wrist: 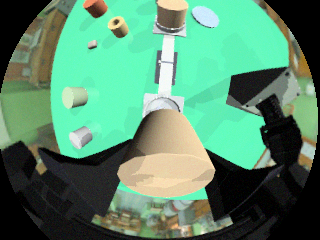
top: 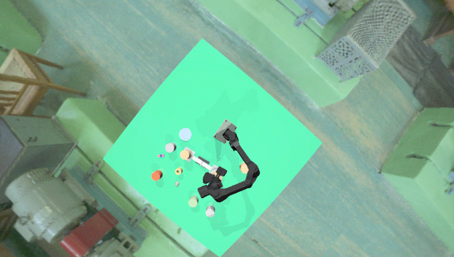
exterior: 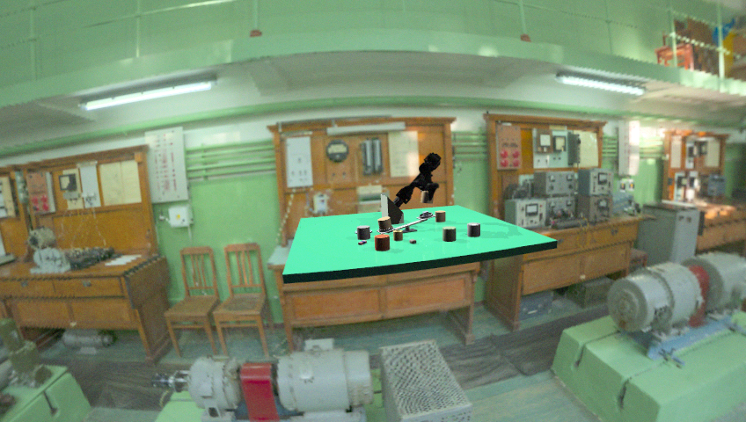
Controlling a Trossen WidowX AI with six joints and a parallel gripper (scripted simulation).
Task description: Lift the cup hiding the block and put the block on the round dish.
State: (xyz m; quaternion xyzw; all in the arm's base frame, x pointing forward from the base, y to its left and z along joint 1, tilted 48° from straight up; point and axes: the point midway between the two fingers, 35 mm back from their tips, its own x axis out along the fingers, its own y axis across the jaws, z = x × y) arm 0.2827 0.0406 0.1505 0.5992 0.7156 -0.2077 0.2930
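My gripper tip is now 80 mm above the grey block and 10 mm to the left of it. From my gripper tip the other things lie so: pale green cylinder (330 mm ahead, 140 mm below, 20 mm to the left); pale blue round dish (380 mm to the right, 170 mm below, 60 mm behind); yellow ring (230 mm to the right, 200 mm ahead, 150 mm below).
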